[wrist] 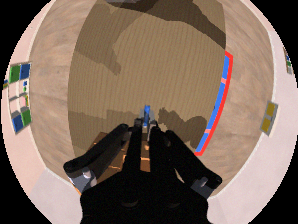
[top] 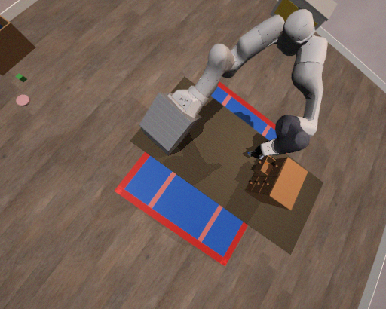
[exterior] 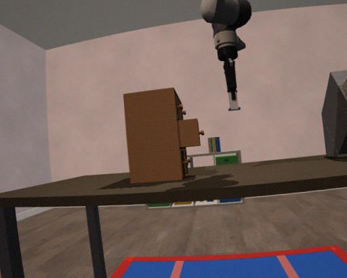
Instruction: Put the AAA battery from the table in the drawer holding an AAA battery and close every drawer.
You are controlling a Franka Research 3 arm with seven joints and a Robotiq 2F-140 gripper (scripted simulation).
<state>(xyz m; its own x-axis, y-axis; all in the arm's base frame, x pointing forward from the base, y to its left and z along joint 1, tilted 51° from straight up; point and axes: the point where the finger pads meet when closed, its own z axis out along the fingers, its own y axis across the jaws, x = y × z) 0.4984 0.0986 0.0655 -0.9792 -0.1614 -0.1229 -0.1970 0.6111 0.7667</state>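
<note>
The small orange object is 170 mm ahead of my hand, 100 mm to the left of it and 140 mm below it. Round my hand: blue AAA battery 30 mm below; then small green thing 280 mm ahead, 80 mm to the right, 140 mm below.
</note>
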